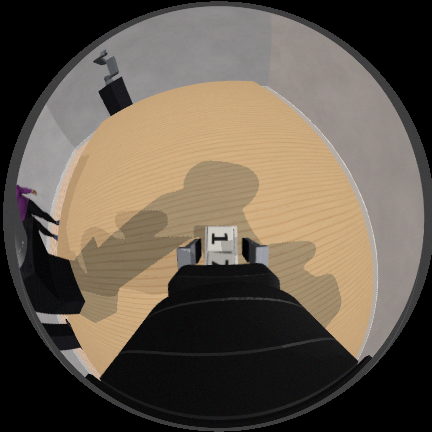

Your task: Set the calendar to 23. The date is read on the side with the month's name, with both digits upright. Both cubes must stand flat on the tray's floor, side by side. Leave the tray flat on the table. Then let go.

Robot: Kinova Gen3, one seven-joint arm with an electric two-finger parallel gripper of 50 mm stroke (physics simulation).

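Note:
A white cube with a dark 1 on its upward face lies between and slightly beyond the fingertips, the digit turned sideways. A second white cube sits right beside it, nearer the gripper body, with part of a dark digit that looks like a 7 or 2; the gripper body hides the rest. A pale rim that seems to be the tray's runs around the cubes. The month's name does not show. My gripper is open above them, one finger on each side, with nothing held.
The wooden table carries broad shadows of the arm. A black pedestal with a grey device stands beyond the table's far left edge. A person in purple and black arm parts show at the left. Grey walls stand around.

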